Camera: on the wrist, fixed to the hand. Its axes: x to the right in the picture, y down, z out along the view.
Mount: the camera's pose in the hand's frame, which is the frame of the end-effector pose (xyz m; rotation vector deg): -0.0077 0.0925 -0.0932 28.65 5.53 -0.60
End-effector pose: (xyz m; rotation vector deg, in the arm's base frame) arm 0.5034 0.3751 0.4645 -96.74 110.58 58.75
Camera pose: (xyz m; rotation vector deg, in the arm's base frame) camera 0.4327 0.3138 0.5570 -84.44 115.60 23.34
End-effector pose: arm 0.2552 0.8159 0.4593 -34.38 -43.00 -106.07
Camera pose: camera 0.3375 0.7252 0.4112 -10.50 -63.16 -91.79
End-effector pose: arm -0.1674 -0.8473 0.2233 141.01 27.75 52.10
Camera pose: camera -0.2211 -0.8992 0.3316 -163.48 -48.29 -57.29
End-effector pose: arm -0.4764 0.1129 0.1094 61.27 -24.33 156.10
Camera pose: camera -0.5551 0.0559 0.0207 58.63 16.93 167.94
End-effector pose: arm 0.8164 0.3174 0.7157 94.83 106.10 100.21
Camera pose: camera 0.8110 0.2284 0.8124 -85.66 -124.02 -72.66
